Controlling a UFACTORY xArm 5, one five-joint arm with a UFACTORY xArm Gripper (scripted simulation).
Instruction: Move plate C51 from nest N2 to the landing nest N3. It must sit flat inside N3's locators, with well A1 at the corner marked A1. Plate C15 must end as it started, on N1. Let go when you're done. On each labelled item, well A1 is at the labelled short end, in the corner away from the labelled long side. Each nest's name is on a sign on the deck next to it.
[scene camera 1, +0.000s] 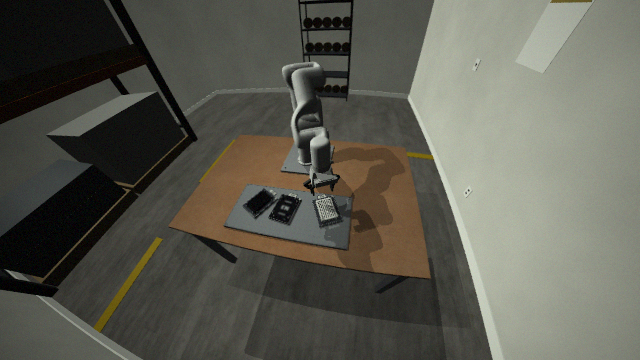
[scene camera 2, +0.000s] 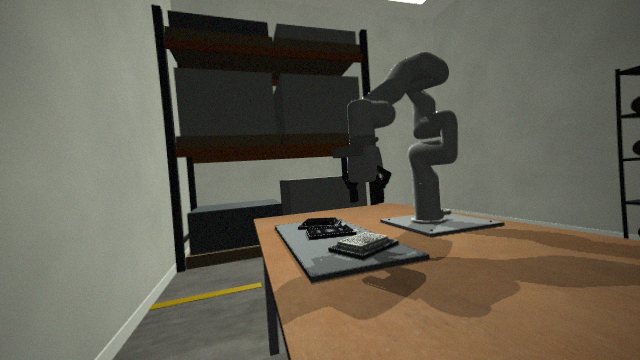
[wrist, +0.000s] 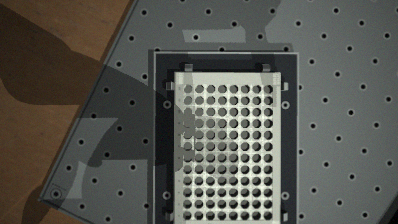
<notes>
In view: the gripper (scene camera 2: 366, 202) and a white well plate C51 (wrist: 209, 105).
</notes>
